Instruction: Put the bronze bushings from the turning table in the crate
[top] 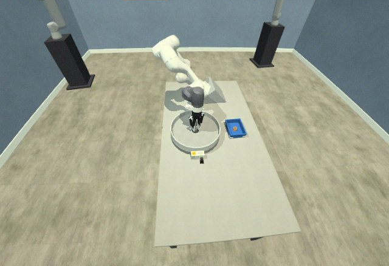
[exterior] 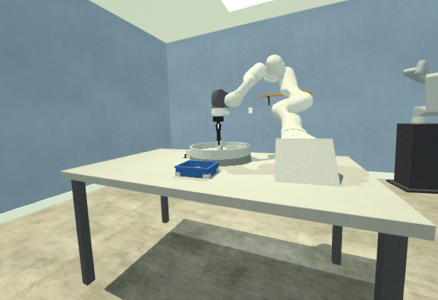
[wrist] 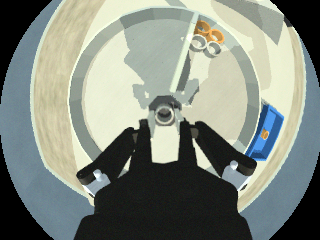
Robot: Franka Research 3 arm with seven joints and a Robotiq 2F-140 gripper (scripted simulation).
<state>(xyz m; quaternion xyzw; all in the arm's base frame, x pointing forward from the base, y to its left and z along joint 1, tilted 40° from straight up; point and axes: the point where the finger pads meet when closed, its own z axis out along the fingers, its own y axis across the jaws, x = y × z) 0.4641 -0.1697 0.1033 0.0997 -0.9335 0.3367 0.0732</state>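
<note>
Right now the turning table is 5 cm below my hand and 1 cm behind it. Round my hand: crate (36 cm to the left, 8 cm below, 2 cm ahead).
</note>
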